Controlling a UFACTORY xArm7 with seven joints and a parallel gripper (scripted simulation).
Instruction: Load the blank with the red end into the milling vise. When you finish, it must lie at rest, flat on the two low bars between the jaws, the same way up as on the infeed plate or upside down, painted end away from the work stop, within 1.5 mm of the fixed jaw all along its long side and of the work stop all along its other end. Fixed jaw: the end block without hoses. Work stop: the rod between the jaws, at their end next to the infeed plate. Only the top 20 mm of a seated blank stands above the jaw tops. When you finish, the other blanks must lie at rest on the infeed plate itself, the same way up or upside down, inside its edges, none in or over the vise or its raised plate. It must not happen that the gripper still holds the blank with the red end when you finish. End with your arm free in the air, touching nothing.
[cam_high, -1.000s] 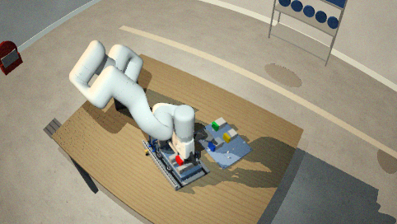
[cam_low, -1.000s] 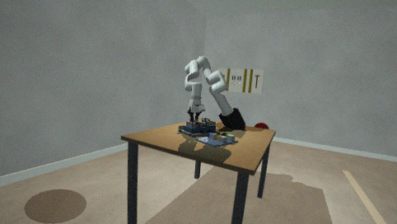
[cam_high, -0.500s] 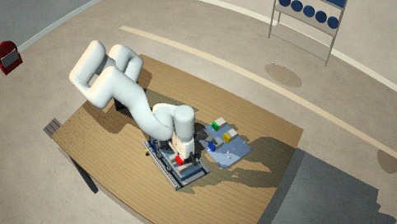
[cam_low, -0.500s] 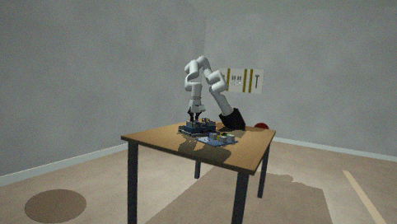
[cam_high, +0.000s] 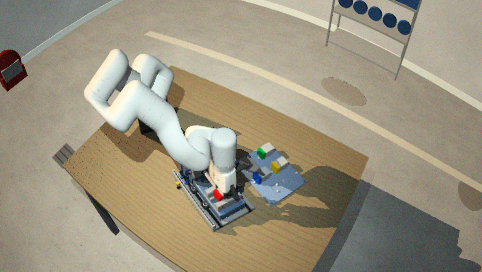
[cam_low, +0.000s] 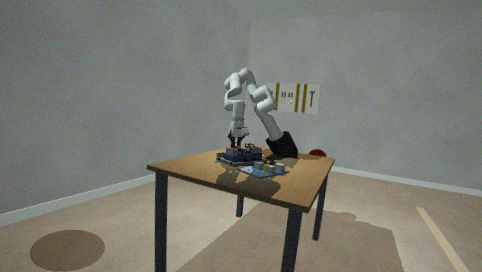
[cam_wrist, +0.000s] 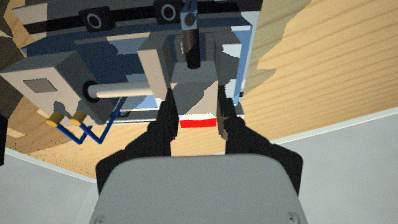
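Right now my hand is 20 mm above the red-ended blank. From my hand the other things lie so: pale push rod: 70 mm behind, 60 mm to the left, 40 mm below; then dark work stop rod: 40 mm to the left, 30 mm below, 30 mm ahead; then moving jaw: 40 mm below, 30 mm behind, 20 mm to the left.
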